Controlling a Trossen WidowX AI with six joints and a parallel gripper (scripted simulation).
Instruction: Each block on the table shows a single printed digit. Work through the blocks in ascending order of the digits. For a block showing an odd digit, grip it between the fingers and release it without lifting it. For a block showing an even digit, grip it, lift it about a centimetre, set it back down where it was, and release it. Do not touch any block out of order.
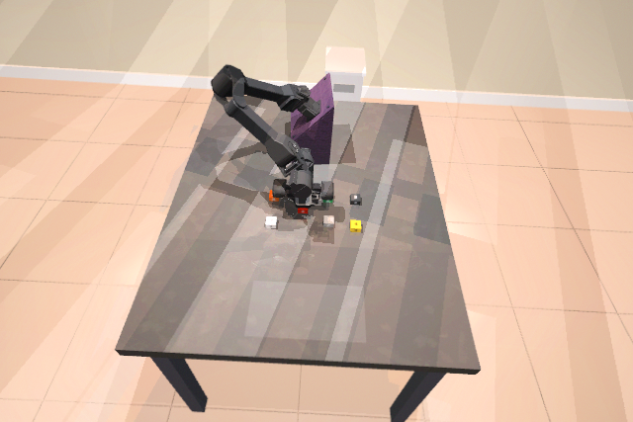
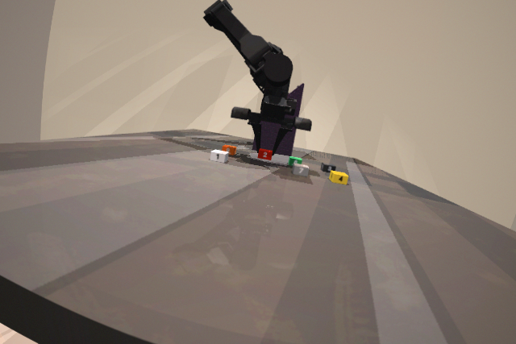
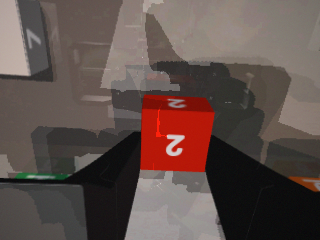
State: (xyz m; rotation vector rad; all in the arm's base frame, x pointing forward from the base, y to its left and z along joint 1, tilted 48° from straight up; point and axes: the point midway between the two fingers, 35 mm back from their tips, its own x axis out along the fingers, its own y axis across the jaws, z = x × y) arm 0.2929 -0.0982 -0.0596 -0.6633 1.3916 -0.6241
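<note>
Right now my gripper tip is 170 mm to the right of the black block, 50 mm past it and 10 mm above it. Also, from my gripper tip: red block marked 2: 10 mm ahead; then green block: 80 mm to the left, 60 mm behind, 10 mm below; then grey block marked 7: 80 mm to the left, 50 mm ahead, 10 mm below.
</note>
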